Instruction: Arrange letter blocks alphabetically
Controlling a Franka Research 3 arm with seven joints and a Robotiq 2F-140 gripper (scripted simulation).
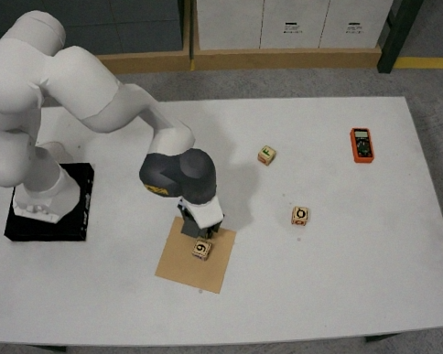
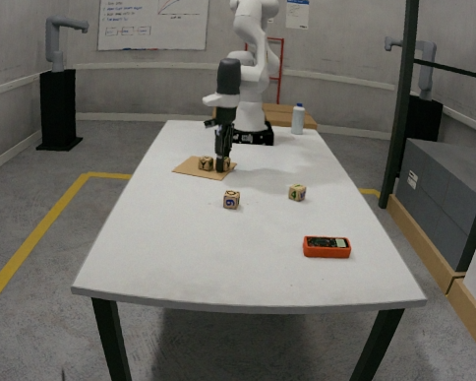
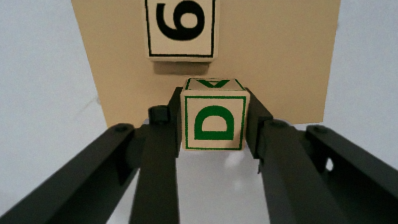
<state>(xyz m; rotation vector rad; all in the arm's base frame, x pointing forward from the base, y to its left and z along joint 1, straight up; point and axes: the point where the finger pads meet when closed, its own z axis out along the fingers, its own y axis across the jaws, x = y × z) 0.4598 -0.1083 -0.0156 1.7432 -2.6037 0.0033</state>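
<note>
The block lies 10 mm below my hand. The rest, counted from my hand: tan mat 70 mm to the right, 40 mm below, 20 mm behind; then orange multimeter 560 mm ahead, 300 mm to the left, 20 mm below; then white bottle 650 mm behind, 380 mm to the left, 40 mm above.
</note>
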